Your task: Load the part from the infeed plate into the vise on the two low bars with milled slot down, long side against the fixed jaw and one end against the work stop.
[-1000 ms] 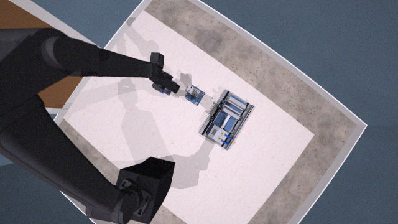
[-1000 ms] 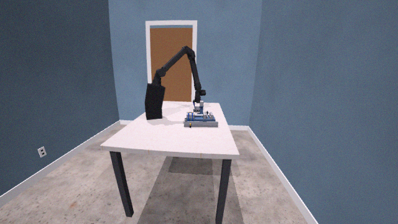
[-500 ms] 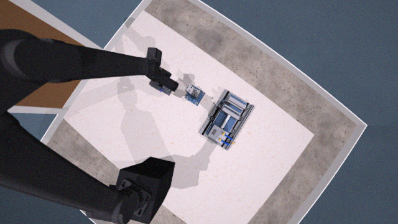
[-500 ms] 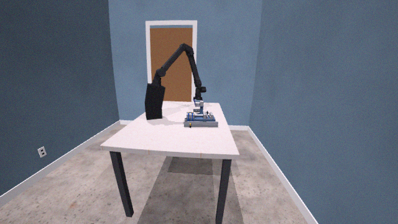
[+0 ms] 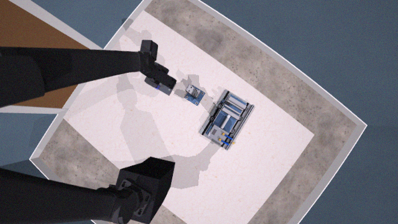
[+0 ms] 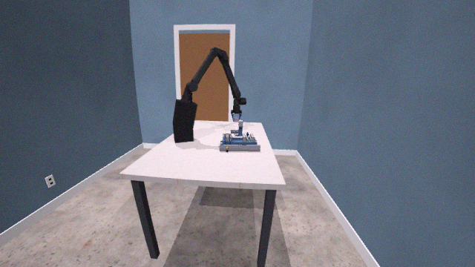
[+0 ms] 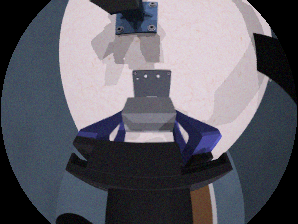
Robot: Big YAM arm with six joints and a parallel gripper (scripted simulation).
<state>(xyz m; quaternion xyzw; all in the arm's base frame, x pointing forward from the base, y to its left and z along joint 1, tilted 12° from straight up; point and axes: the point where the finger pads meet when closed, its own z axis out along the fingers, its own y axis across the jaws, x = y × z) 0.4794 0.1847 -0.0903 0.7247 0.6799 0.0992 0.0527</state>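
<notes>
My gripper is now 13 cm above the dark square plate and 1 cm to the right of it. Round my hand: part right at my hand.
</notes>
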